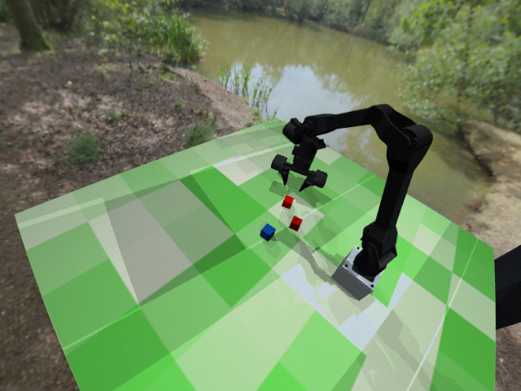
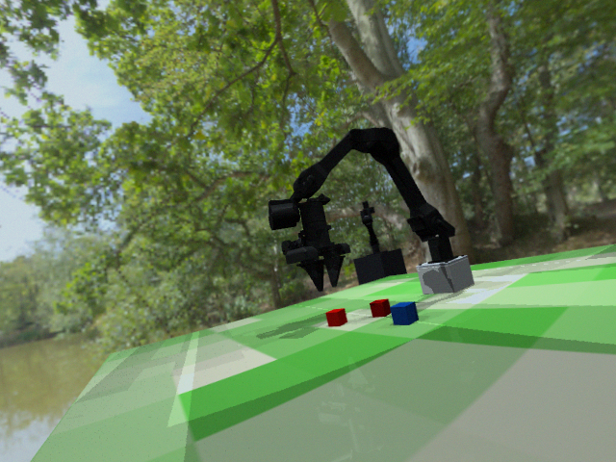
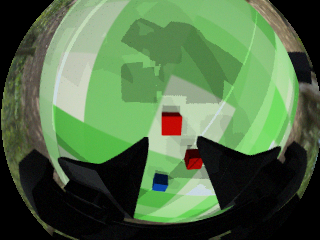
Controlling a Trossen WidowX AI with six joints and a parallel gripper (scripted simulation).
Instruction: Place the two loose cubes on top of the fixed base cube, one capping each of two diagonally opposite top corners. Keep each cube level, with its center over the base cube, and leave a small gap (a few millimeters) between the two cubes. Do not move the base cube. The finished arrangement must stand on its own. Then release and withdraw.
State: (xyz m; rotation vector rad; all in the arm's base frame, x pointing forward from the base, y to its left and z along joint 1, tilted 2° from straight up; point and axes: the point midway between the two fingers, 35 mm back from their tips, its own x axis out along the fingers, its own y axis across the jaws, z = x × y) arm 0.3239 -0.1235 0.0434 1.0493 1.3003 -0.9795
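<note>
Right now the red cube is 7 cm below my gripper tip. From my gripper tip the other things lie so: blue base cube 17 cm to the left, 7 cm below, 3 cm behind.
</note>
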